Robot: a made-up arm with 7 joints. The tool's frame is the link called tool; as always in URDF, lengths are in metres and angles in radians.
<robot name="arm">
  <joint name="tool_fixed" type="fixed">
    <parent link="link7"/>
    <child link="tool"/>
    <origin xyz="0.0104 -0.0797 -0.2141" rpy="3.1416 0 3.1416"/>
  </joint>
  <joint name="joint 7" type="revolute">
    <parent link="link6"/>
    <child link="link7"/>
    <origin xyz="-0.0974 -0.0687 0.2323" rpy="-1.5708 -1.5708 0"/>
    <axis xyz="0 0 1"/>
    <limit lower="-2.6" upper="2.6"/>
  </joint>
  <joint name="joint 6" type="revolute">
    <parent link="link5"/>
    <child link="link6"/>
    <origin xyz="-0.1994 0.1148 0.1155" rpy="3.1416 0 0"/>
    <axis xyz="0 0 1"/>
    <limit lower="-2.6" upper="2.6"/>
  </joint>
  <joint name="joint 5" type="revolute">
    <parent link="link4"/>
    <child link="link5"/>
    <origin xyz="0.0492 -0.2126 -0.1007" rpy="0 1.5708 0"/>
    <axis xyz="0 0 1"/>
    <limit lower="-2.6" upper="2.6"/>
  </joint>
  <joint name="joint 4" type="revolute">
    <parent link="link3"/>
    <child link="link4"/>
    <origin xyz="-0.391 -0.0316 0.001" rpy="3.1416 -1.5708 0"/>
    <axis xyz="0 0 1"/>
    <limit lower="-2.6" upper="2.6"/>
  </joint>
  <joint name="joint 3" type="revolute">
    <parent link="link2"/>
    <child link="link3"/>
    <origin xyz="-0.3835 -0.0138 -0.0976" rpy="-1.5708 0 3.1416"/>
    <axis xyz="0 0 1"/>
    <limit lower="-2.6" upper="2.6"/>
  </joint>
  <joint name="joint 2" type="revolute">
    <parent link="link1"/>
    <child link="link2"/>
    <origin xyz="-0.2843 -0.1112 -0.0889" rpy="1.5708 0 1.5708"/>
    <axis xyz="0 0 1"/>
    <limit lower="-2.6" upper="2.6"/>
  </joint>
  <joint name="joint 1" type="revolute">
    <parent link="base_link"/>
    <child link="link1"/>
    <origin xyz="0 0 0.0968" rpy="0 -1.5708 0"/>
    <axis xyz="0 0 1"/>
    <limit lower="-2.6" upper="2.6"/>
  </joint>
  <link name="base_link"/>
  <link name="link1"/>
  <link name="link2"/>
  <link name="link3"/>
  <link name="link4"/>
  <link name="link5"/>
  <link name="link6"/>
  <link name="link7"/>
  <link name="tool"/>
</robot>
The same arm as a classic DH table. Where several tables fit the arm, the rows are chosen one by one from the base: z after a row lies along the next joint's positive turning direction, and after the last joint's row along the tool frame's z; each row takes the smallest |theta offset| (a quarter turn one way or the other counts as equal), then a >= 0, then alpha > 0; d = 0 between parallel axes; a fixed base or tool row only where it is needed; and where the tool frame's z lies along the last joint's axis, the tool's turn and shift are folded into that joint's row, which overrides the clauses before.
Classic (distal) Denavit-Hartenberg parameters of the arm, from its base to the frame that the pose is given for. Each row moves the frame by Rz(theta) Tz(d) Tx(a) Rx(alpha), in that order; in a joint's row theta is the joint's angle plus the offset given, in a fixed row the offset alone. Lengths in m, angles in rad.
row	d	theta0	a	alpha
base (fixed)	0.0968	-1.5708	0	1.5708
joint 1	-0.0889	0	0.1112	-1.5708
joint 2	-0.3819	0	0.3835	-1.5708
joint 3	0.0148	-1.5708	0.0316	-1.5708
joint 4	-0.4917	0	-0.2126	1.5708
joint 5	0	1.0484	0.2301	3.1416
joint 6	0.0676	-0.5224	0.0974	1.5708
joint 7	0	0.1297	0.0804	3.1416
tool (fixed)	0.2828	1.7005	0	0
Joint limits (rad, base to tool): -2.6..2.6 -2.6..2.6 -2.6..2.6 -2.6..2.6 -2.6..2.6 -2.6..2.6 -2.6..2.6

